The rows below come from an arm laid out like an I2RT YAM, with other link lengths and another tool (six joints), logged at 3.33 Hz.
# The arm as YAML. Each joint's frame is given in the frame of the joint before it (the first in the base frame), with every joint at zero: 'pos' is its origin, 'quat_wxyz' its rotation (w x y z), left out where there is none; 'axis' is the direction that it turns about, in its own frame. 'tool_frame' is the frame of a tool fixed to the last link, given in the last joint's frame.
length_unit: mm
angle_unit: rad
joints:
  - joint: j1
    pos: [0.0, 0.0, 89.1]
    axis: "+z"
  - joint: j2
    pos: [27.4, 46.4, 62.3]
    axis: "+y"
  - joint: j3
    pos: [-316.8, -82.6, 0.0]
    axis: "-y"
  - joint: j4
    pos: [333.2, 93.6, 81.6]
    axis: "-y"
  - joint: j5
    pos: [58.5, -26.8, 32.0]
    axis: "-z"
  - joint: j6
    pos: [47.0, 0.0, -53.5]
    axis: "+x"
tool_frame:
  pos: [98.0, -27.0, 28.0]
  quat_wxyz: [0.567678, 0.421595, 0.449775, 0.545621]
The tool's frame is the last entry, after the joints.
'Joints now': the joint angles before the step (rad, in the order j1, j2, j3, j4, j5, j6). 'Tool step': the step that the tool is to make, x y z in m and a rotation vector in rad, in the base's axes. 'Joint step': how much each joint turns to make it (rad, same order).
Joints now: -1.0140, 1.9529, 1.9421, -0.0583, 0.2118, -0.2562
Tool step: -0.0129, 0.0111, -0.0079, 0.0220, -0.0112, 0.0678
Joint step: -0.0275, -0.0753, -0.1121, 0.0215, -0.0966, 0.0138
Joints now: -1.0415, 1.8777, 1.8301, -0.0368, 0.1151, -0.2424
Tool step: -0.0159, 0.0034, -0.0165, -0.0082, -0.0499, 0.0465
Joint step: -0.0354, -0.0570, -0.1352, 0.1073, -0.0844, 0.0338
